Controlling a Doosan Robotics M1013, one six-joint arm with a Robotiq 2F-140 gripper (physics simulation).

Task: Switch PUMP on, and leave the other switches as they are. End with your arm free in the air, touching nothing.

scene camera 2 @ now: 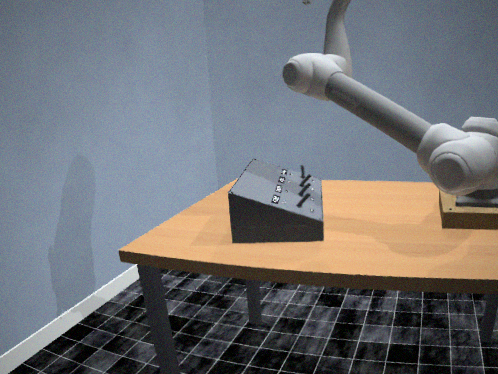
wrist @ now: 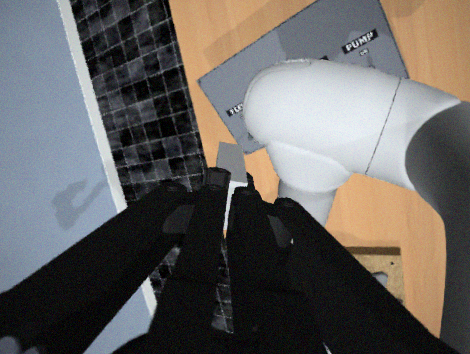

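Pixels of known places: gripper, fingertip midpoint: (scene camera 2: 306,3) (wrist: 227,161); arm's base at its link origin: (scene camera 2: 480,199).
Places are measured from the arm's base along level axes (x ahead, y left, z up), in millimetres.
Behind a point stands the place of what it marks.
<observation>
The grey sloped switch box (scene camera 2: 272,220) @(x 608, y 355, z 15 mm) (wrist: 330,27) @(x 773, y 1, z 77 mm) stands on the table. Several black levers rise from it. By label order, the PUMP lever (scene camera 2: 302,172) @(x 663, y -73, z 53 mm) is the farthest in the scene view; it leans toward its label, the ON side. The other levers (scene camera 2: 305,181) @(x 615, y 38, z 48 mm) (scene camera 2: 304,190) @(x 580, y 152, z 48 mm) (scene camera 2: 303,201) @(x 545, y 268, z 48 mm) lean the opposite way, toward the box's low edge. In the wrist view the PUMP label (wrist: 360,41) @(x 730, y -60, z 56 mm) is readable, with ON below it; the arm hides most levers. My gripper (wrist: 227,161) @(x 579, y -8, z 668 mm) is shut and empty, high above the table, with a pale flat tip; in the scene view it is nearly out of frame.
The arm's pale elbow (scene camera 2: 315,75) @(x 548, y 66, z 409 mm) (wrist: 320,115) @(x 593, y -38, z 489 mm) hangs above the box, apart from it. The wooden table (scene camera 2: 200,250) @(x 789, y 462, z -54 mm) (wrist: 425,30) @(x 739, y -206, z -54 mm) carries the box and the robot's base block (scene camera 2: 465,220) @(x 57, y 145, z -26 mm) (wrist: 375,251) @(x 144, y -58, z -23 mm). Blue-grey walls stand behind and at the left.
</observation>
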